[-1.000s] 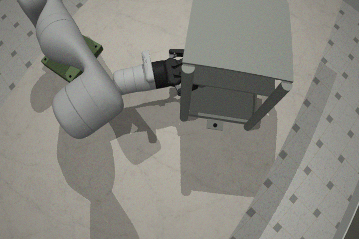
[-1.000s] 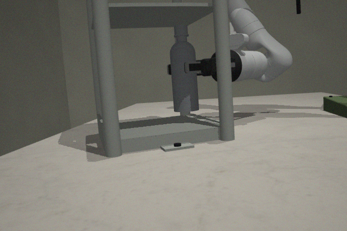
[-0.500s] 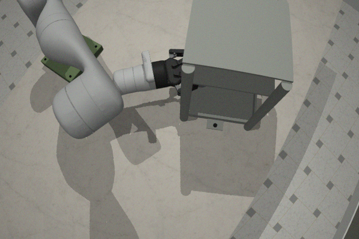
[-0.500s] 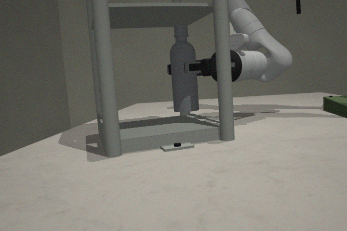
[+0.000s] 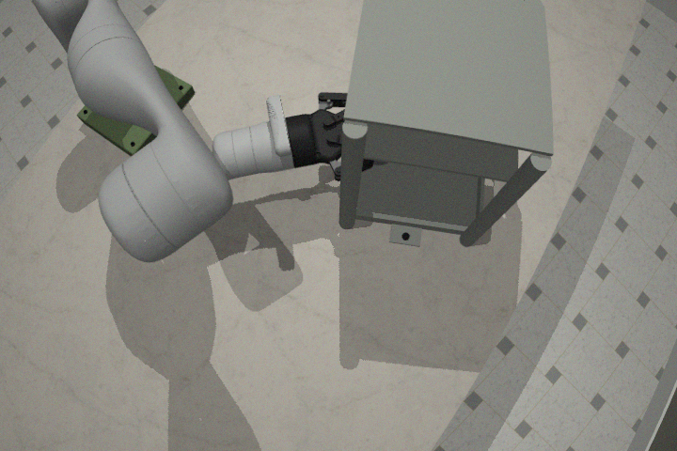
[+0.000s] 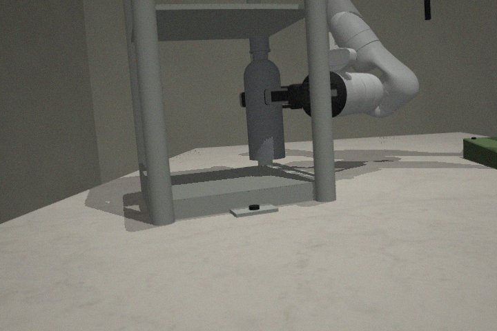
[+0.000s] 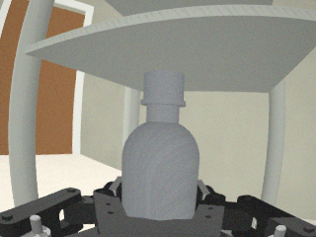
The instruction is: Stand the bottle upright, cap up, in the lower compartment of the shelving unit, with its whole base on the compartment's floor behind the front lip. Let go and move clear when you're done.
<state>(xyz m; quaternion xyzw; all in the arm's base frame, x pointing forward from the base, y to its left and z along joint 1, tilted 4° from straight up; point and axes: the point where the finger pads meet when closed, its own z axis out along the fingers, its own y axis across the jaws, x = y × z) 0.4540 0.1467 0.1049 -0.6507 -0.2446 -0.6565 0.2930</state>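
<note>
The shelving unit lies 6 cm ahead of my hand, 4 cm above it and 3 cm to the left of it. From my hand the other things lie so: grey bottle 2 cm above.
</note>
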